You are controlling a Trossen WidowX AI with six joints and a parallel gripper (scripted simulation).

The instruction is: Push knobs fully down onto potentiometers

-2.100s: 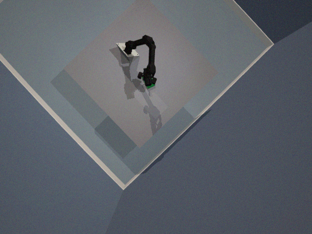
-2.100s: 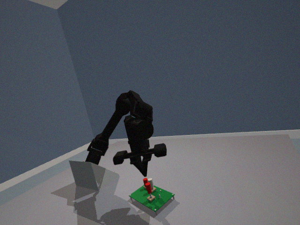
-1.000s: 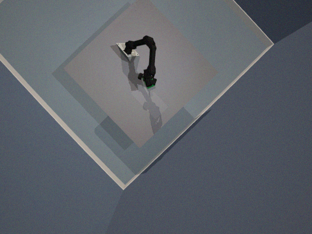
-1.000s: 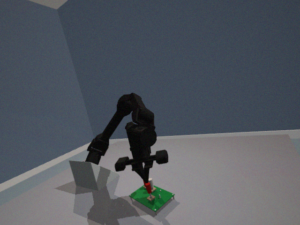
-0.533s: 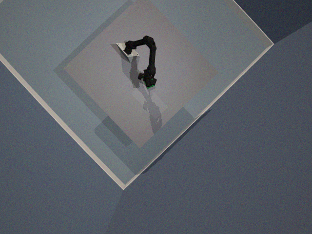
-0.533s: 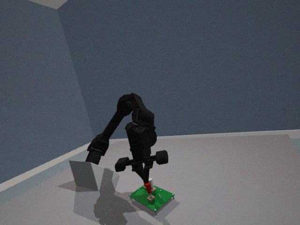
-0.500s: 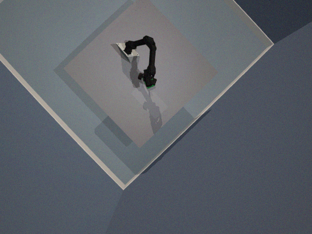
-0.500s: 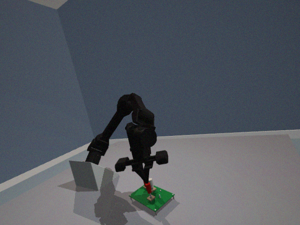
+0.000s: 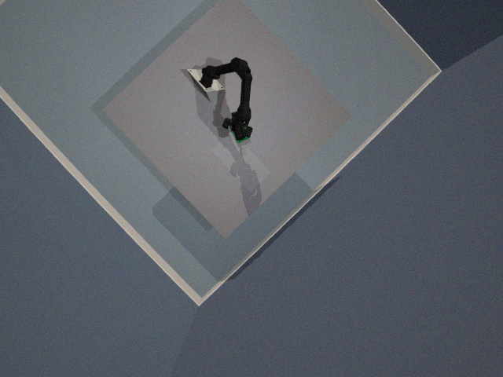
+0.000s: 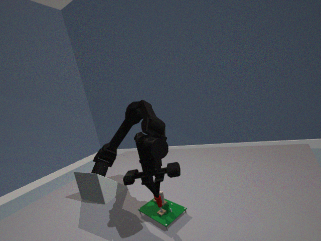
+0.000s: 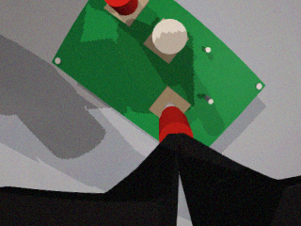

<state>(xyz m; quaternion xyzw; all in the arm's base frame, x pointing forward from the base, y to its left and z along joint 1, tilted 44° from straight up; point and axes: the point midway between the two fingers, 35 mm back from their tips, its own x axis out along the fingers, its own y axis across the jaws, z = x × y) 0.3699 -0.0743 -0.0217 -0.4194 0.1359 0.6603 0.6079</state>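
The red knob is 20 mm below my gripper tip. The rest, counted from my gripper tip: pale knob (20 mm behind, 50 mm to the left, 30 mm below).
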